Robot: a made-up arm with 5 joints. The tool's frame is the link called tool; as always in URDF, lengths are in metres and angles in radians. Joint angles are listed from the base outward. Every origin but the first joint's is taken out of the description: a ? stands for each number. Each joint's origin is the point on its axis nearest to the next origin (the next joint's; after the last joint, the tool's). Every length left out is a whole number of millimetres.
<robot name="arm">
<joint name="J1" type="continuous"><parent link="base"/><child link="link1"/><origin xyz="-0.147 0.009 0.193" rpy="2.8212 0.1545 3.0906"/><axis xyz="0 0 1"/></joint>
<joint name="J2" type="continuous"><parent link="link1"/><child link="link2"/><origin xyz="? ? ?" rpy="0.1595 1.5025 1.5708"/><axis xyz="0 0 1"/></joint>
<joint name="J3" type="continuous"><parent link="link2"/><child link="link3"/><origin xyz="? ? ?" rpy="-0.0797 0.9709 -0.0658"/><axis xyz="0 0 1"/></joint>
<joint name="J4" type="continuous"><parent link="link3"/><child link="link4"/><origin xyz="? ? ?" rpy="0.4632 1.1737 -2.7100"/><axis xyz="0 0 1"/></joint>
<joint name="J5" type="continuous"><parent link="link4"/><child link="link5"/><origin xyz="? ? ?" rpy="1.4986 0.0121 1.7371"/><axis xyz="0 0 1"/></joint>
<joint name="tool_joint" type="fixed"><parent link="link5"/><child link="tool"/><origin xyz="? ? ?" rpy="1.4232 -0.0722 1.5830"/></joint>
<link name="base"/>
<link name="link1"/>
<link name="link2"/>
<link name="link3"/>
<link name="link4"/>
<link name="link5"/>
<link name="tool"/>
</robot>
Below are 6 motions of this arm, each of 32 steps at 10 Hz.
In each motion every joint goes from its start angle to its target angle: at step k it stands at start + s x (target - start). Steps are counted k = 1, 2, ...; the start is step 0. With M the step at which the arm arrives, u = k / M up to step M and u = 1 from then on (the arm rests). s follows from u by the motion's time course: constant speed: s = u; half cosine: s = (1 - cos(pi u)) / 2; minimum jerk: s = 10 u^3 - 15 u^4 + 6 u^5.
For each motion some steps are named. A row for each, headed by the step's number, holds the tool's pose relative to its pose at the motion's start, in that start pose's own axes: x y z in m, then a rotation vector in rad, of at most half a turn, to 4 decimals.
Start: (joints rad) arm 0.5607 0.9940 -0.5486 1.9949 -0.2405
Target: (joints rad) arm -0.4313 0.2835 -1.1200 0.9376 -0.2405
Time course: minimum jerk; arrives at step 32
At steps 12, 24, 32:
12: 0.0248 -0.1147 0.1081 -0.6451 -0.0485 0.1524
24: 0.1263 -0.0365 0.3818 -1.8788 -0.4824 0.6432
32: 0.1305 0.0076 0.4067 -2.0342 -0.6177 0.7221

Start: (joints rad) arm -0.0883 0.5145 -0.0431 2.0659 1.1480
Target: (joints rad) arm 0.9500 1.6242 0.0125 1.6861 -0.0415
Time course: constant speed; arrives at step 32
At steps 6, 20, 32:
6: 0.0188 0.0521 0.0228 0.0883 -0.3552 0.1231
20: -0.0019 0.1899 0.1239 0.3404 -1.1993 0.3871
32: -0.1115 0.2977 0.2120 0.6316 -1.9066 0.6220

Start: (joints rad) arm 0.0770 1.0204 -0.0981 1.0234 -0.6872
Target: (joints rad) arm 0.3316 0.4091 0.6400 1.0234 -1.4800
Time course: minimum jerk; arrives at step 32
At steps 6, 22, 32:
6: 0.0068 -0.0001 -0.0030 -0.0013 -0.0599 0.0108
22: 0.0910 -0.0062 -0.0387 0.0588 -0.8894 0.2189
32: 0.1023 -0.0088 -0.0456 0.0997 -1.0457 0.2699

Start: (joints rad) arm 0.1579 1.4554 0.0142 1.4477 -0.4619
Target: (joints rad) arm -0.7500 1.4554 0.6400 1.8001 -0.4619
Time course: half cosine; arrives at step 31
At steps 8, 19, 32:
8: -0.0507 0.0221 -0.0090 0.0911 0.1530 0.0539
19: -0.2390 0.0885 0.0380 0.4155 0.7070 0.1049
32: -0.3384 0.1248 0.1322 0.6219 1.0740 0.0296

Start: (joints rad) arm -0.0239 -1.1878 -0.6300 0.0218 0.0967
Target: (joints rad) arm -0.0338 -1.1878 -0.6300 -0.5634 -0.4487
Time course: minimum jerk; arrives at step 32
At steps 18, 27, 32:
18: -0.0088 -0.0423 0.0307 -0.3829 -0.3327 -0.0288
27: -0.0132 -0.0625 0.0543 -0.6012 -0.5229 0.0100
32: -0.0135 -0.0641 0.0565 -0.6193 -0.5387 0.0152

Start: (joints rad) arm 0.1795 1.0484 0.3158 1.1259 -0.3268
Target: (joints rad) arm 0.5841 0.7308 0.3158 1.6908 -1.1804
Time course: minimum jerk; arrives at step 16
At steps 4, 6, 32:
4: 0.0062 -0.0053 -0.0035 0.0098 -0.1126 -0.0525
6: 0.0176 -0.0141 -0.0085 0.0205 -0.3003 -0.1423
32: 0.0782 -0.0543 -0.0145 -0.0097 -1.1012 -0.5580

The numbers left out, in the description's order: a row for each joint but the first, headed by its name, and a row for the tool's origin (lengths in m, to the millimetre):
J2: 0.017 -0.013 0.000
J3: -0.057 -0.040 0.000
J4: -0.223 0.016 0.000
J5: -0.083 -0.153 0.000
tool: 0.018 -0.024 0.000

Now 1 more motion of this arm.
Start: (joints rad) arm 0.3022 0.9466 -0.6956 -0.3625 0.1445
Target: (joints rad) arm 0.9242 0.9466 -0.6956 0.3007 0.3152
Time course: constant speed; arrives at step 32
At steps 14, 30, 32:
14: -0.0040 0.0464 -0.0348 0.4867 0.2484 0.0121
30: -0.0095 0.1057 -0.0378 1.0555 0.4897 -0.0051
32: -0.0094 0.1125 -0.0356 1.1276 0.5156 -0.0100

